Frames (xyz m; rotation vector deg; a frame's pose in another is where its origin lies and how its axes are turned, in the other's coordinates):
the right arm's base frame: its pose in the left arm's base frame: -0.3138 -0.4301 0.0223 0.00 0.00 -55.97
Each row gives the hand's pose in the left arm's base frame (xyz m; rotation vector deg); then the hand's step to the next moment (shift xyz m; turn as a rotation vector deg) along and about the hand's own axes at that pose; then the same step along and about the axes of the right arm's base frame.
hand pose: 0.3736 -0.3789 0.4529 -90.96 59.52 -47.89
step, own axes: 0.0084 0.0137 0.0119 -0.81 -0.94 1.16
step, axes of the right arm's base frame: 0.0101 0.0064 -0.0160 -0.54 1.49 0.62
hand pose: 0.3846 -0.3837 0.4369 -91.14 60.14 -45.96
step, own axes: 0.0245 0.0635 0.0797 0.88 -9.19 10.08
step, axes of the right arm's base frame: 0.0349 0.0554 -0.0818 3.13 11.71 6.32
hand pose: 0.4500 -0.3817 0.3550 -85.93 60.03 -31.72
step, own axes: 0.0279 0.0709 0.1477 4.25 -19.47 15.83
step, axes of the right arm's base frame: 0.0145 0.1270 -0.1062 8.83 19.26 14.10
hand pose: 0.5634 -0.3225 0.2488 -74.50 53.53 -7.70
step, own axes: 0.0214 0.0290 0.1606 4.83 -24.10 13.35
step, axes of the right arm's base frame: -0.0387 0.1548 -0.0405 12.22 17.73 17.85
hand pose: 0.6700 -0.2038 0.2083 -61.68 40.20 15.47
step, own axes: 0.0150 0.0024 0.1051 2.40 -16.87 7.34
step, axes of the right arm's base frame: -0.0469 0.0934 0.0188 9.05 10.23 12.55
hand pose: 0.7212 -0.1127 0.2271 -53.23 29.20 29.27
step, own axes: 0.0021 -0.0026 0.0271 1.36 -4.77 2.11
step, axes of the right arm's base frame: -0.0136 0.0192 0.0139 2.72 3.42 3.15
